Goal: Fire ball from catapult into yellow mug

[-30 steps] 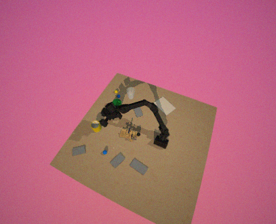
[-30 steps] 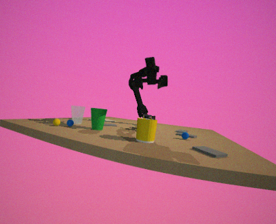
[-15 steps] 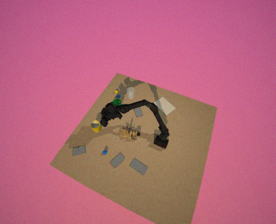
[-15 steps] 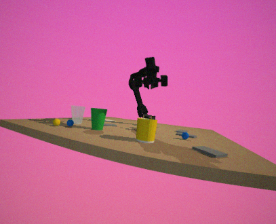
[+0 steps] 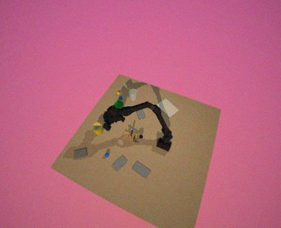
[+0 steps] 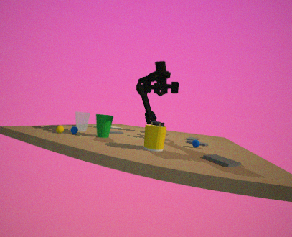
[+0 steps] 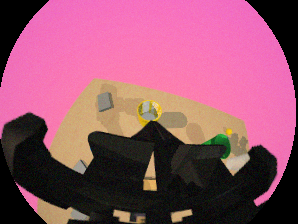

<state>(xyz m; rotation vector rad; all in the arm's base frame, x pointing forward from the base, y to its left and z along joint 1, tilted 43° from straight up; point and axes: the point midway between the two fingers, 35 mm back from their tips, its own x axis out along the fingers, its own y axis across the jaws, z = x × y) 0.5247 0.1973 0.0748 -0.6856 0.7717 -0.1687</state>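
My gripper tip is 320 mm past the small black ball, 60 mm to the left of it and 180 mm above it. The rest, counted from my gripper tip: yellow mug 100 mm ahead, 20 mm to the left, 220 mm below; green cup 20 mm ahead, 280 mm to the right, 210 mm below; wooden catapult 250 mm behind, 40 mm to the right, 190 mm below.
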